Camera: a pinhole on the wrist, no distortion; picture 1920 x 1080 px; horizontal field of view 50.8 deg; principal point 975.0 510.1 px. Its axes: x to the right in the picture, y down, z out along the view. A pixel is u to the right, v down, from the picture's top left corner.
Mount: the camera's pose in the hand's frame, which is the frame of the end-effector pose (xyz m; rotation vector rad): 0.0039 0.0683 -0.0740 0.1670 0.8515 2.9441
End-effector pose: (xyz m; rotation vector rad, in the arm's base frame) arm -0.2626 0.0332 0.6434 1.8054 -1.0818 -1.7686
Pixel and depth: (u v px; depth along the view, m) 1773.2 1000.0 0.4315
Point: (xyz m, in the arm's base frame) -0.6539 0.0630 0.8399
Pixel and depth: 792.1 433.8 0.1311
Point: -0.3322 -0.0710 0.7216
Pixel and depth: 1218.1 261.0 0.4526
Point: -0.6245 -0.1318 0.8674
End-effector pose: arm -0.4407 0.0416 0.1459 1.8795 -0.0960 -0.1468
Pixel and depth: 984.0 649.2 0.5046
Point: -0.4314 -0.4084 0.3211
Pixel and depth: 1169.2 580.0 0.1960
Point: -0.4446 -0.1017 0.2760
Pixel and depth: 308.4 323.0 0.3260
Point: -0.3145 -0.2228 0.3274
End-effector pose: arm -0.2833 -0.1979 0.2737 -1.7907 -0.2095 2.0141
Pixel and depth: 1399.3 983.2 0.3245
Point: -0.5599 -0.3297 0.2636
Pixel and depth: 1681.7 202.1 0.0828
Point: -0.3012 -0.3174 0.2360
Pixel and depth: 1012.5 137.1 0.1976
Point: -0.4005 -0.3566 0.1813
